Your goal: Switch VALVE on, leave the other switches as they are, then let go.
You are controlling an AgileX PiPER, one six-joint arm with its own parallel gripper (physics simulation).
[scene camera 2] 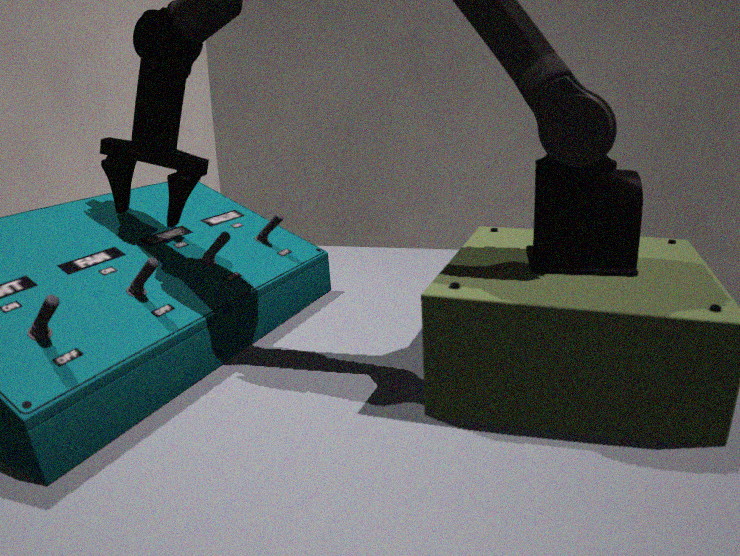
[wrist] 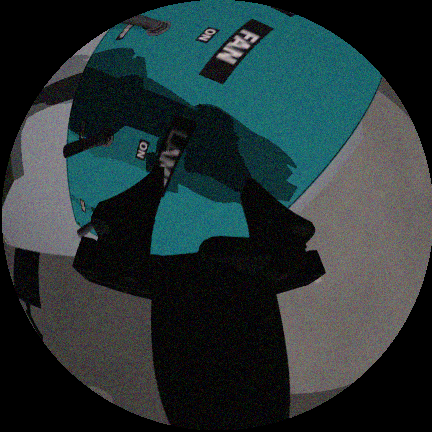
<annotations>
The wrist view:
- gripper: 204, 180
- teal switch panel: 215, 99
</annotations>
